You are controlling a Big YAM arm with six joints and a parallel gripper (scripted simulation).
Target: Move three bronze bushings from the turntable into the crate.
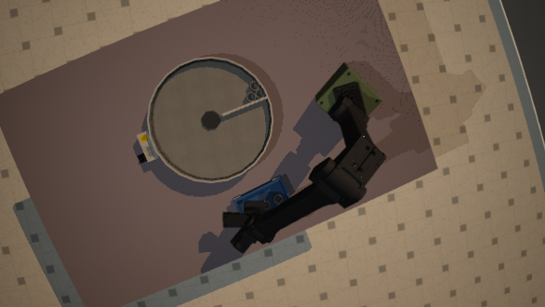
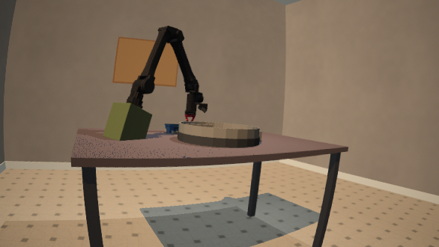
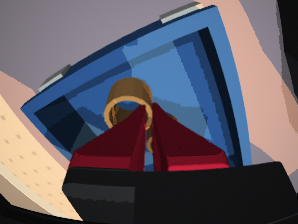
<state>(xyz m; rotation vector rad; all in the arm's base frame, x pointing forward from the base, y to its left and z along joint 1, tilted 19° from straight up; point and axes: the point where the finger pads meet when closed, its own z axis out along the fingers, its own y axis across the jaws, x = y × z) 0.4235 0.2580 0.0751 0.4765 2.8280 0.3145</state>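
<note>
Right now the blue crate is 5 cm behind my hand and 3 cm below it. Also, from my hand: turntable 4 cm ahead, 34 cm to the right.
</note>
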